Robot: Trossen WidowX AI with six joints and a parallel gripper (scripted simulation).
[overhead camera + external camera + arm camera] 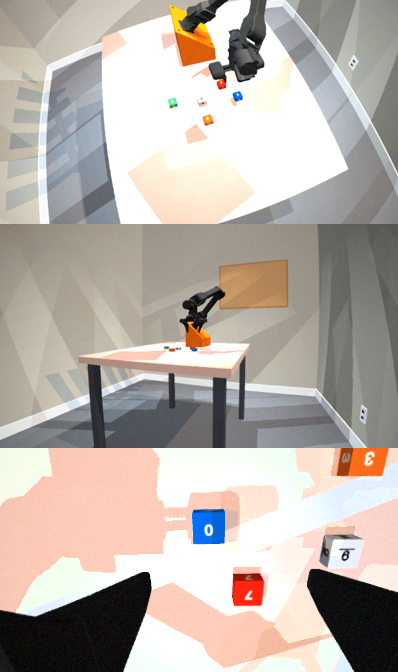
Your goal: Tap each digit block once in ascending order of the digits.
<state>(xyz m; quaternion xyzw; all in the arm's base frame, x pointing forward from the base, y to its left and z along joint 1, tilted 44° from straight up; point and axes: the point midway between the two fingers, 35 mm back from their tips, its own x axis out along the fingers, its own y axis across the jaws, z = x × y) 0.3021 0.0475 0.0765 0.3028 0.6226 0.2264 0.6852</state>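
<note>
My gripper tip is now 1 cm to the right of the blue block and 12 cm above it. The rest, counted from my gripper tip: red block 8 cm behind, 3 cm to the right, 12 cm below; white block 4 cm behind, 13 cm to the right, 12 cm below; yellow-orange block 5 cm ahead, 14 cm to the right, 12 cm below.
</note>
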